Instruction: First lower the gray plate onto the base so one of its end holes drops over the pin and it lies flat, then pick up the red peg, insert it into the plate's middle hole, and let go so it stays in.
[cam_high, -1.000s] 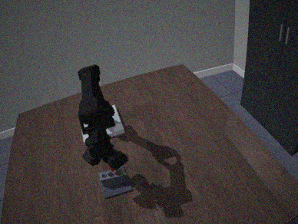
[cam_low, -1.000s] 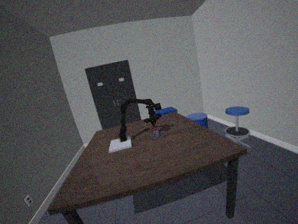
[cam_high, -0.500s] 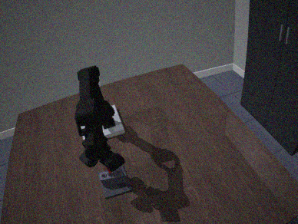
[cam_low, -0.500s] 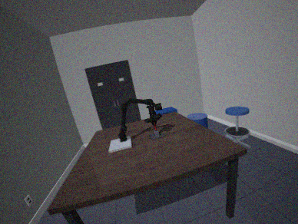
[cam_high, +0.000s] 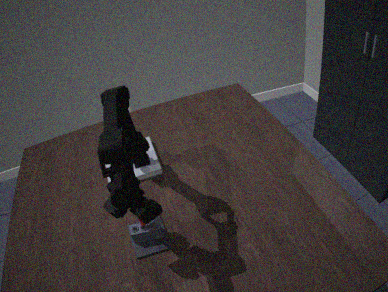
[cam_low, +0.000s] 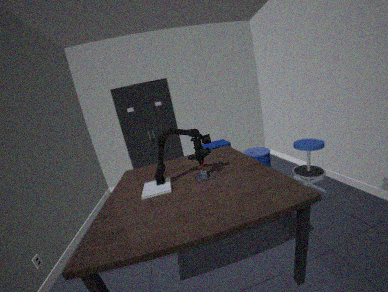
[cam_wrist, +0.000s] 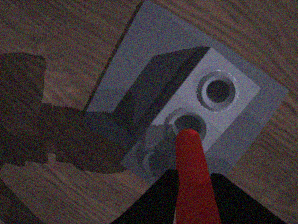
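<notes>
My gripper tip is now 70 mm above the gray plate. The rest, counted from my gripper tip: gray base: 110 mm below, 10 mm to the left; then red peg: right at my gripper tip.
</notes>
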